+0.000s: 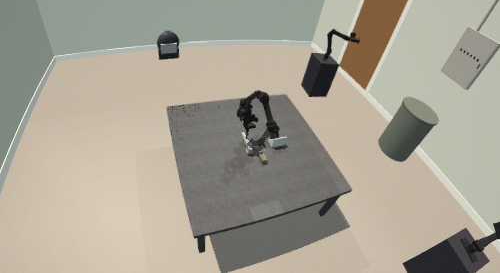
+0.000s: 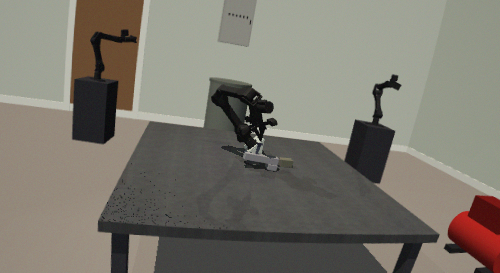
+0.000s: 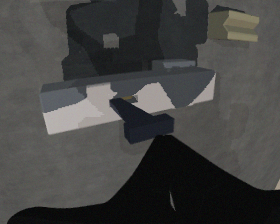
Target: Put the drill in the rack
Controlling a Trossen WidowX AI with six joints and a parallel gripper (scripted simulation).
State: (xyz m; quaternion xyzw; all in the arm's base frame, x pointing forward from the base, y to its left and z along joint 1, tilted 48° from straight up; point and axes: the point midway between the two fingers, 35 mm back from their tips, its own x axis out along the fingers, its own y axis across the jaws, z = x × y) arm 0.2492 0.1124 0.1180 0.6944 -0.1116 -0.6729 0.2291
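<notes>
My gripper tip is now 4 cm above the dark blue key. Also, from my gripper tip: drill (9 cm below, 4 cm to the left, 1 cm behind).
</notes>
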